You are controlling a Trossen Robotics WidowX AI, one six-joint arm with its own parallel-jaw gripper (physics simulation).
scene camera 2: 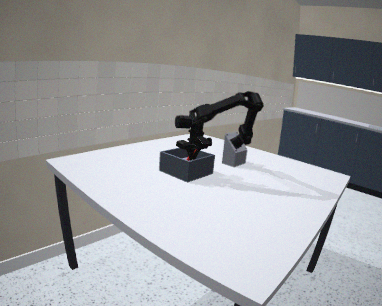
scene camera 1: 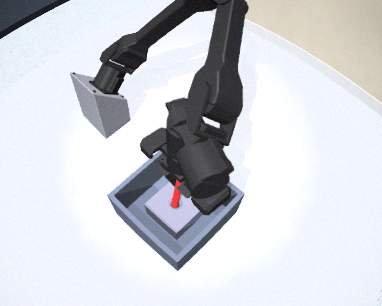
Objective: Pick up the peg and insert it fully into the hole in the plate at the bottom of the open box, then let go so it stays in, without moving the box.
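Where they show: gripper, between the fingertips: [scene camera 1: 182,191]; arm's base, origin of its link: [scene camera 2: 235,143] [scene camera 1: 103,88].
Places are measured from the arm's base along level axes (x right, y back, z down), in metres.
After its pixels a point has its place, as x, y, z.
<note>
The red peg [scene camera 1: 175,196] @[0.095, -0.305, 0.040] [scene camera 2: 189,158] stands slightly tilted, its lower end at the hole in the pale plate [scene camera 1: 172,221] @[0.134, -0.328, 0.064]. Whether its tip is inside the hole or rests at its edge cannot be told. The plate lies at the bottom of the open blue-grey box [scene camera 1: 145,235] @[0.196, -0.313, 0.038] [scene camera 2: 175,169] @[0.093, -0.405, 0.082]. My gripper [scene camera 1: 179,184] @[0.072, -0.304, 0.054] [scene camera 2: 193,152] points down into the box and is shut on the upper part of the peg. The fingers and the wrist hide the peg's top and the plate's back right part in scene camera 1.
The arm's grey wedge-shaped base block [scene camera 1: 116,119] @[0.010, -0.045, 0.079] [scene camera 2: 235,157] @[-0.032, -0.045, 0.066] stands behind the box on the white table [scene camera 1: 300,225] @[-0.045, -0.563, 0.122] [scene camera 2: 200,215] @[-0.203, -0.627, 0.122]. The box walls surround the plate closely, and the gripper reaches over the back walls. The arm's links arch above the table behind the box.
</note>
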